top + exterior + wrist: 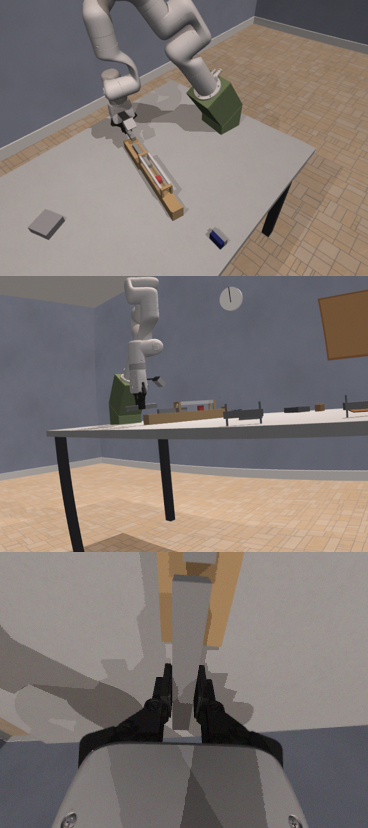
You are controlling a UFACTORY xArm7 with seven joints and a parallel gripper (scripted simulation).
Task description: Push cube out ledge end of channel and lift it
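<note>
The wooden channel lies 5 cm ahead of my hand, 28 cm to the left of it and 4 cm below it. Round my hand: brown cube (57 cm ahead, 60 cm to the left, 8 cm below); then flat grey block (45 cm ahead, 19 cm to the left, 8 cm below); then blue block (3 cm ahead, 62 cm to the left, 8 cm below).
</note>
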